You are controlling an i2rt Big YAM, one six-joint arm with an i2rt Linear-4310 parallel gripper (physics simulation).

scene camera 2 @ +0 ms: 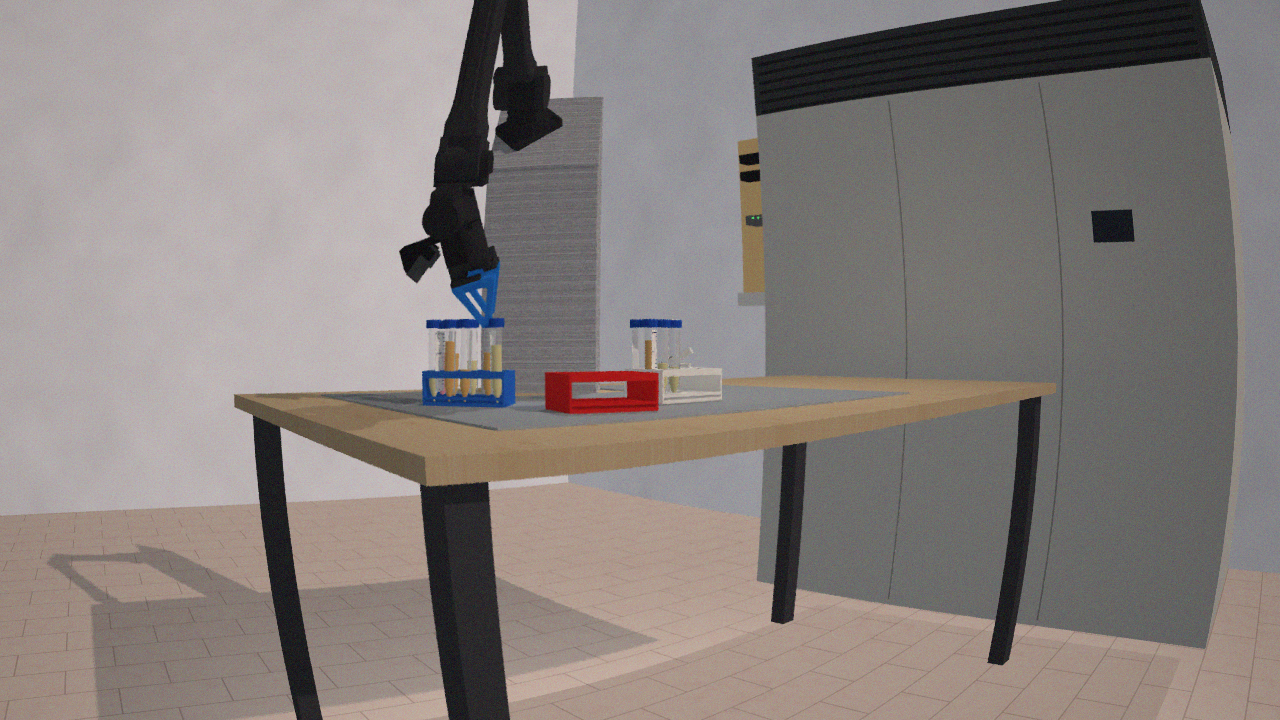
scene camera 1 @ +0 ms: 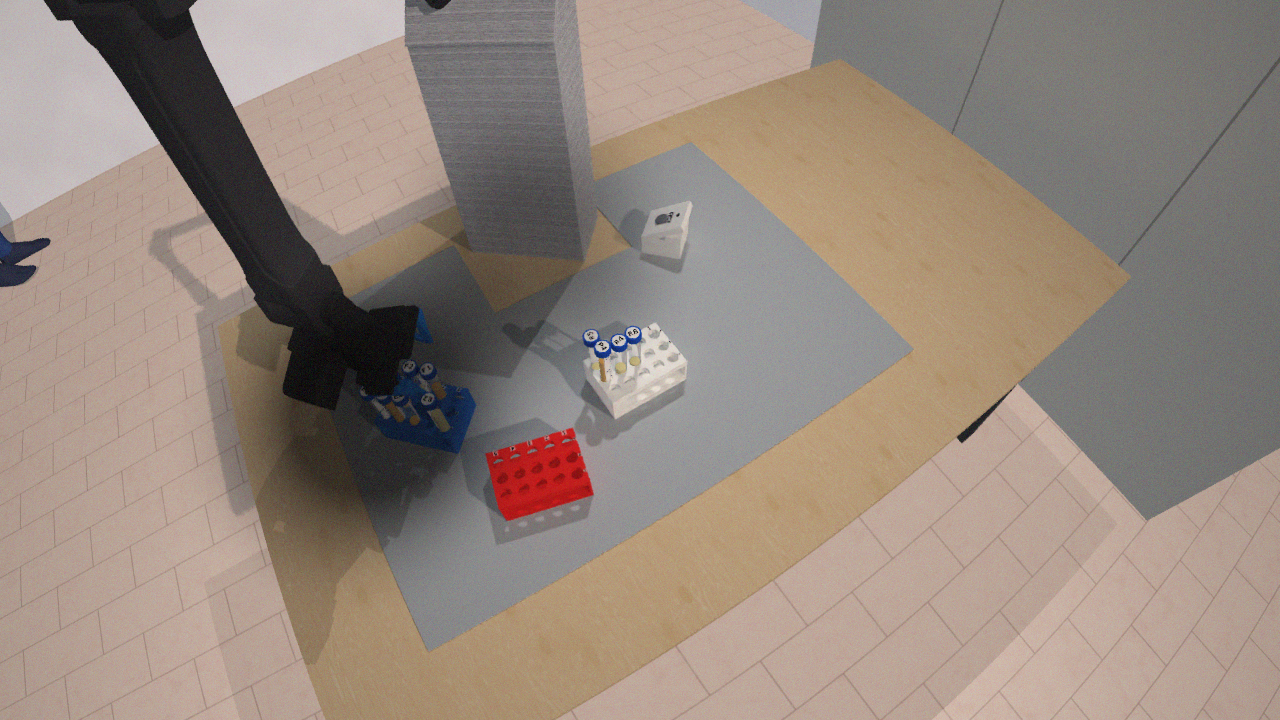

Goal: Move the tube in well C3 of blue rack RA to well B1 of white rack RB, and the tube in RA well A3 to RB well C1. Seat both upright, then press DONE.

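The blue rack RA stands at the left of the grey mat and holds several blue-capped tubes. My gripper is open and empty. Its blue fingers point down and their tips are at the level of the tube caps at the rack's back side. In scene camera 1 the black wrist hides most of the fingers and part of the rack. The white rack RB stands mid-mat with three capped tubes at its left end.
A red rack stands empty in front, between the two racks. A small white button box sits at the back of the mat. A tall grey pillar rises behind the racks. Grey cabinets stand to the right of the table.
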